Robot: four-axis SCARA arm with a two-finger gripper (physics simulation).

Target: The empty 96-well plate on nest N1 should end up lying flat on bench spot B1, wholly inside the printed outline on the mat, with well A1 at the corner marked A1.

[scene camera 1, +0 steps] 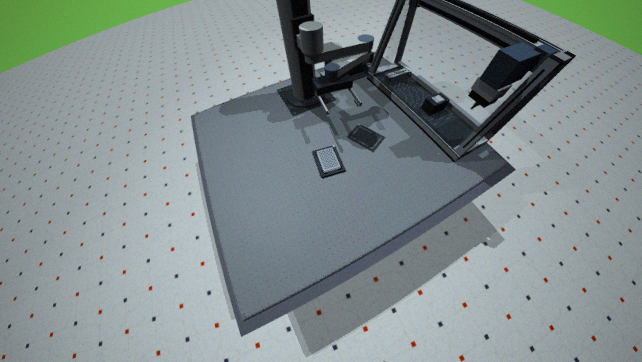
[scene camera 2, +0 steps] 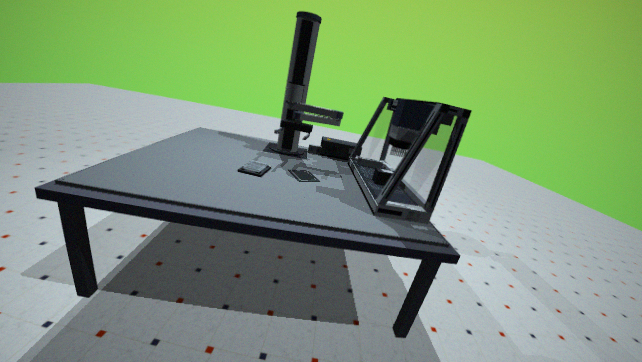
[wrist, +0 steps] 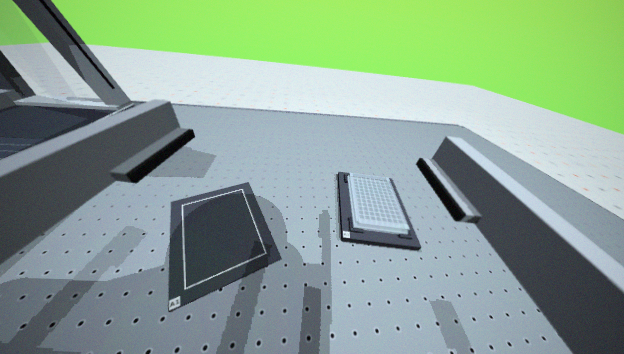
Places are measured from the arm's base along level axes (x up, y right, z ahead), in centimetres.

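Pixels of known places: gripper, fingertip midpoint: [scene camera 1: 344,108] [scene camera 2: 289,135] [wrist: 308,134]; arm's base, link origin: [scene camera 1: 305,96] [scene camera 2: 286,151].
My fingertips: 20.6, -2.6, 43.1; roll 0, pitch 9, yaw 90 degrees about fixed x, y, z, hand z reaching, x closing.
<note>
Ahead of a thing's pixels: the offset from my fingertips to its top centre, as dx, dy, dz. "*": to the spot under its first point.
The pale 96-well plate @[-16.7, +14.5, +10.9] [scene camera 1: 328,159] [scene camera 2: 255,166] [wrist: 378,202] lies flat on the dark nest N1 @[-17.5, +14.5, +10.9] [scene camera 1: 334,174] [wrist: 380,244], whose A1 label @[* -18.1, +7.8, +4.3] [wrist: 346,234] is at its near left corner in the wrist view. The dark mat of spot B1 @[* -19.1, -11.6, +6.4] [scene camera 1: 366,136] [scene camera 2: 304,175] [wrist: 220,240] lies beside the nest. Its white printed outline @[* -19.1, -14.6, +3.0] [wrist: 184,250] is bare, and its A1 label @[* -19.1, -13.1, -3.0] [wrist: 174,303] is at the near left corner in the wrist view. My gripper [scene camera 1: 343,107] [wrist: 308,134] is open and empty, raised above the bench near the arm's column, apart from plate and nest.
The arm's column [scene camera 1: 298,55] [scene camera 2: 300,60] stands at the back of the bench. A framed pipetting machine [scene camera 1: 387,34] [scene camera 2: 412,155] [wrist: 82,55] stands beyond the mat, with a dark block @[* -7.4, -50.2, +12.7] [scene camera 1: 435,104] [scene camera 2: 383,175] on its deck. A low dark box @[* -10.6, -36.1, -46.5] [scene camera 2: 340,147] lies behind the column.
</note>
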